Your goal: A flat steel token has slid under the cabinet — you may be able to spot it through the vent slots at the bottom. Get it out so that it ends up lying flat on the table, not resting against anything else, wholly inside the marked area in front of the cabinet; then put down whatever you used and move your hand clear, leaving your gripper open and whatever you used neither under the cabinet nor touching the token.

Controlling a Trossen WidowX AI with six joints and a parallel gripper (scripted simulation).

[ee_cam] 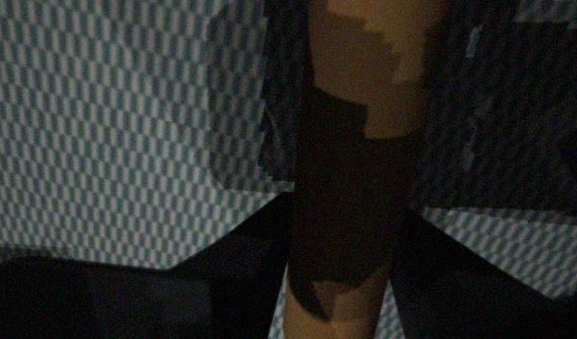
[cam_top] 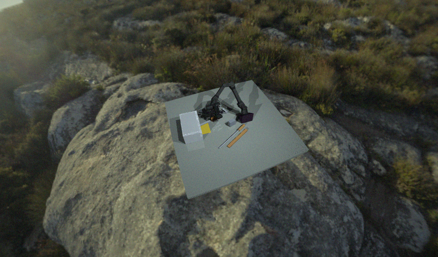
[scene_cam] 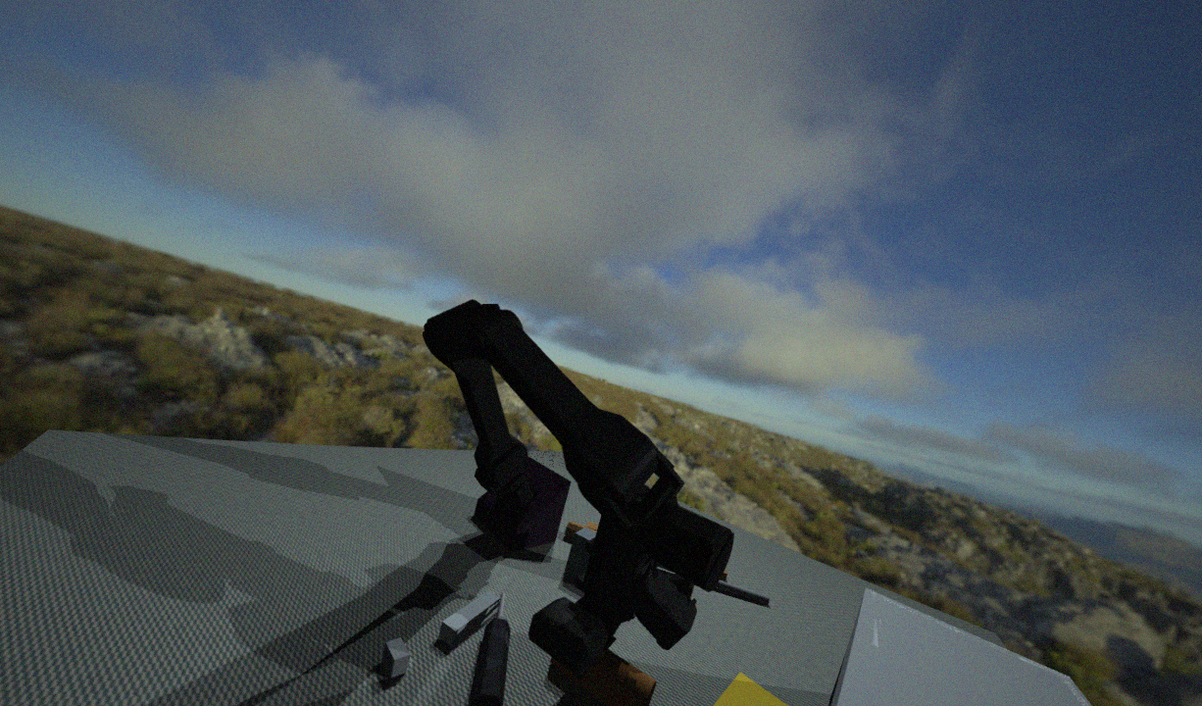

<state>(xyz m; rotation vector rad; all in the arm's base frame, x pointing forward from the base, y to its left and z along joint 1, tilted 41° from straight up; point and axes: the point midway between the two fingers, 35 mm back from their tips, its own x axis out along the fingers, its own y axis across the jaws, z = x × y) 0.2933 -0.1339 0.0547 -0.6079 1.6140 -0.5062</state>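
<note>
My gripper tip is 130 mm past the grey bar and 60 mm to the left of it. From my gripper tip the other things lie so: grey block: 120 mm behind, 160 mm to the left, 20 mm above; small grey cube: 120 mm behind, 150 mm to the right; wooden stick: 90 mm behind, 360 mm to the left.
</note>
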